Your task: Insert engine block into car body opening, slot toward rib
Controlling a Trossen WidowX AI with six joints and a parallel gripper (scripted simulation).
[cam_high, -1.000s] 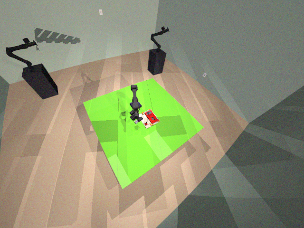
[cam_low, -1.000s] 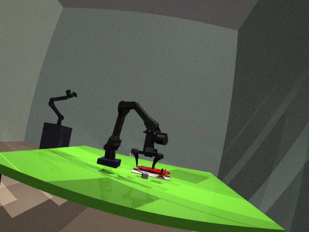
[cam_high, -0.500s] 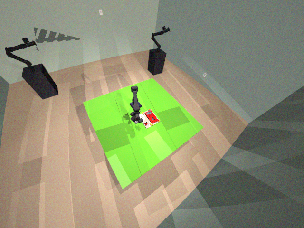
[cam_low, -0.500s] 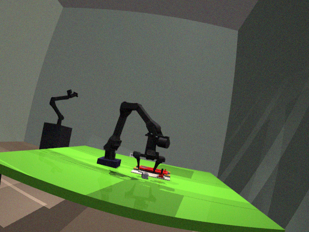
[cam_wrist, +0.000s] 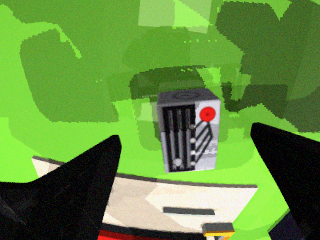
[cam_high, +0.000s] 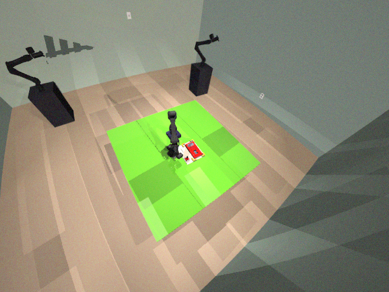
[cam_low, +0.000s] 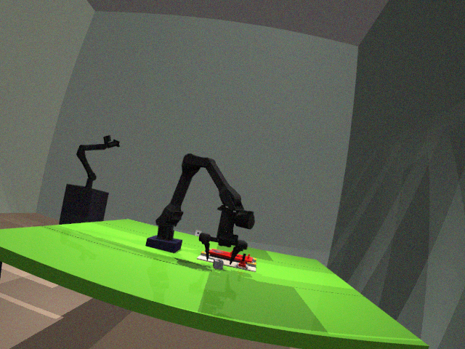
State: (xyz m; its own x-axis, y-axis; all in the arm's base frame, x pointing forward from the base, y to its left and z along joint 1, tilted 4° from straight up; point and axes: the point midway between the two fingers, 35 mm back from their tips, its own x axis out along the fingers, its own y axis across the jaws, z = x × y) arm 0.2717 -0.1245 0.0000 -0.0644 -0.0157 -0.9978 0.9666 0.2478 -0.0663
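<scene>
Now: gripper tip 190 mm to the right of the beige base plate, 30 mm short of it and 10 mm above it. Also, from my gripper tip: engine block: 10 mm below; black peg: 100 mm to the left, 90 mm ahead, 10 mm above.
</scene>
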